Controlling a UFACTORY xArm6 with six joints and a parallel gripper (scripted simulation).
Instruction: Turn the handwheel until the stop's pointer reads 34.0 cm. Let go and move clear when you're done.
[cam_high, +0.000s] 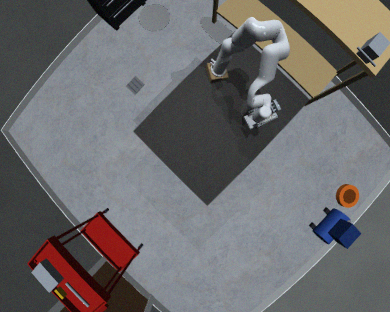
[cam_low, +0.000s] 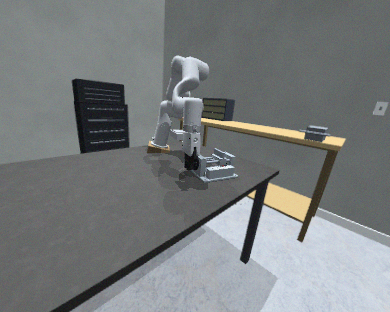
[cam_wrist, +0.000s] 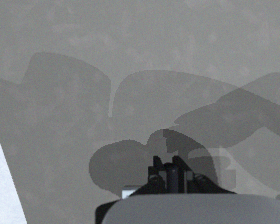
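The handwheel is 30 mm to the left of my hand. Round my hand: upright knob (10 mm to the left); sliding stop (170 mm to the left, 50 mm ahead, 20 mm above).
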